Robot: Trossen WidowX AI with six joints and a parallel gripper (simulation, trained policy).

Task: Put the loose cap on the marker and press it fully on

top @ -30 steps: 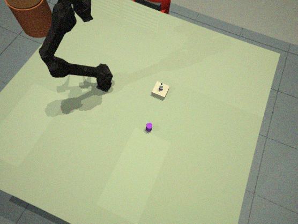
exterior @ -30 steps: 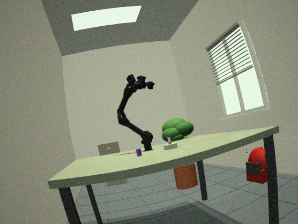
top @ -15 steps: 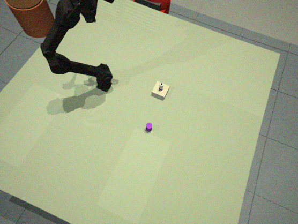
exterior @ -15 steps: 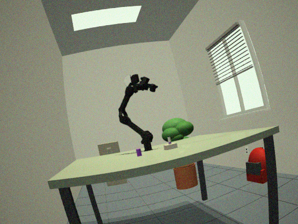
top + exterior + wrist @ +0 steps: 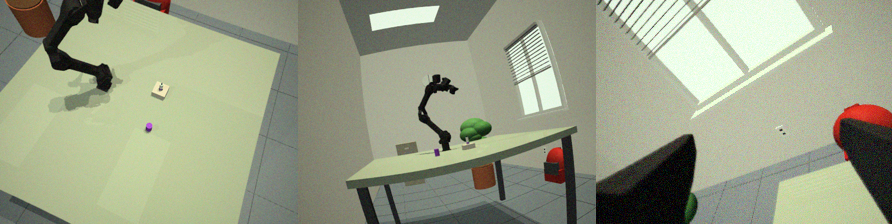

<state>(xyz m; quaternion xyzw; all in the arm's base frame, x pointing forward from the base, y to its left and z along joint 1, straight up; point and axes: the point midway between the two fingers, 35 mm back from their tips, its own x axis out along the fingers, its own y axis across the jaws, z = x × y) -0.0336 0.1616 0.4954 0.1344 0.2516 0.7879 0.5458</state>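
Right now my gripper tip is 370 mm short of the purple cap, 320 mm to the left of it and 470 mm above it. Also, from my gripper tip: holder block (340 mm ahead, 100 mm to the right, 480 mm below).
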